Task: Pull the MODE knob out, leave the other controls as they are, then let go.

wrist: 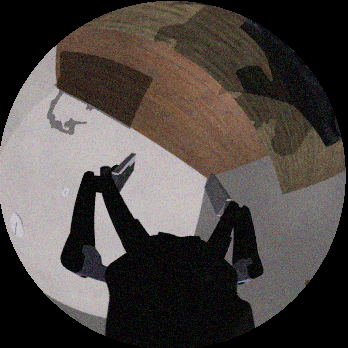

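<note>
My gripper (172, 171) is open, with its two fingers wide apart and nothing between them. The left finger is in front of a large white surface, and the right finger is near that surface's edge. A round pale knob or dial (16, 224) with a thin dark line shows on the white surface at the far left of the view, well away from the fingers. A small pale fitting (65, 191) with a dark mark is nearer, left of the left finger. No label is readable, so I cannot tell which is the MODE knob, nor its position.
A reddish-brown wooden surface (190, 120) borders the white surface, with a dark rectangular patch at its upper left. A grey surface (300, 225) lies to the right. Paler wood grain with dark shadows shows at the top and upper right. A thin grey shadow falls on the white surface.
</note>
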